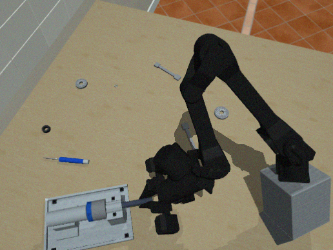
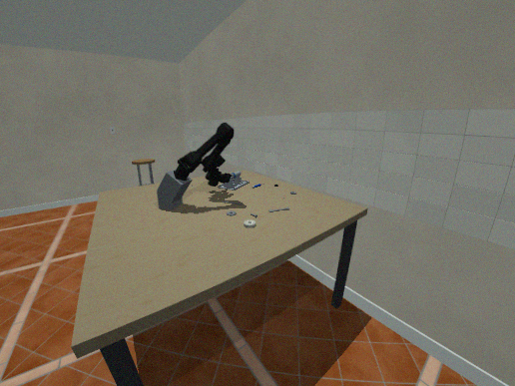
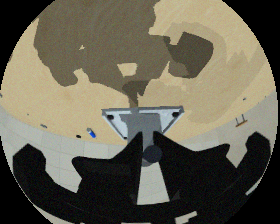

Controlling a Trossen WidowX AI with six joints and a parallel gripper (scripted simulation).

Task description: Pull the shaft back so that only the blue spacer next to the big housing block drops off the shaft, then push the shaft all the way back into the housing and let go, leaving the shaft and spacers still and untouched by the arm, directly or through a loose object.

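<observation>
The dark shaft is 7 cm ahead of my hand and 3 cm to the left of it. From my hand the other things lie so: grey spacer (11 cm ahead, 4 cm to the left); then blue spacer (14 cm ahead, 6 cm to the left).
</observation>
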